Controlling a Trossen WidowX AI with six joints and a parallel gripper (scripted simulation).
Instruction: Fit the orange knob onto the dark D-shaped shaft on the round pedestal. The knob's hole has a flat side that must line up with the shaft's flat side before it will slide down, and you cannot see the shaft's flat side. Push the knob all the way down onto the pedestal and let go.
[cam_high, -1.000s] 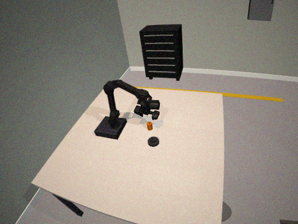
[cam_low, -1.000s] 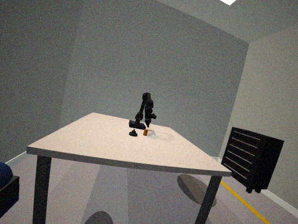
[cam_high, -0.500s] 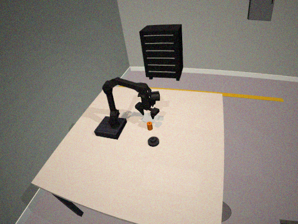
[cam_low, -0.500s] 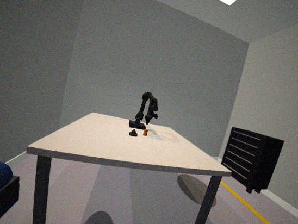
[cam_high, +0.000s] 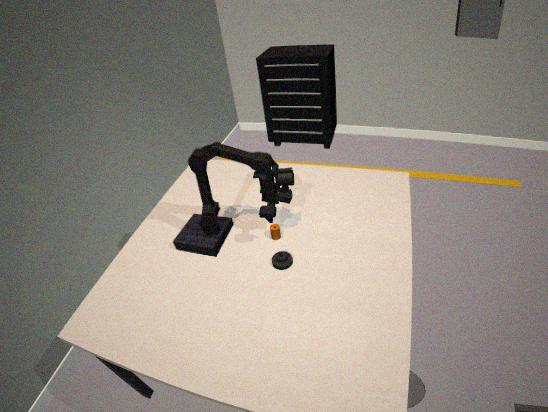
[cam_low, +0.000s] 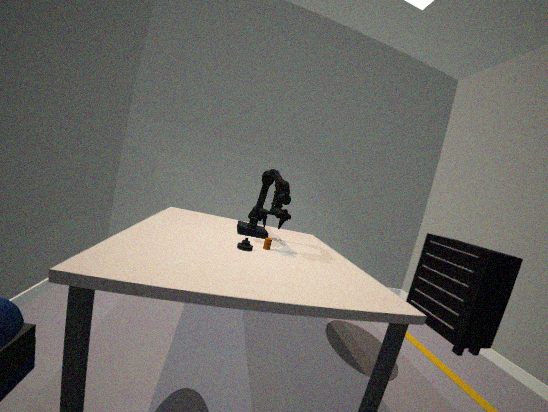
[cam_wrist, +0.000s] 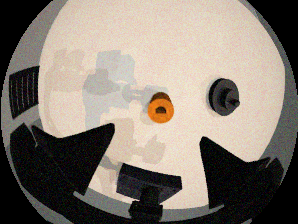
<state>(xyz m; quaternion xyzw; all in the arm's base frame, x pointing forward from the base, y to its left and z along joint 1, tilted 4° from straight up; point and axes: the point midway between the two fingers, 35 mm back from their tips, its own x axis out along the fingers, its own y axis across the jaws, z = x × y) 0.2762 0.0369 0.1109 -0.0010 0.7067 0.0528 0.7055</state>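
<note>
The orange knob is 90 mm below my gripper tip. The rest, counted from my gripper tip: round pedestal 140 mm to the right, 90 mm below, 50 mm ahead.
</note>
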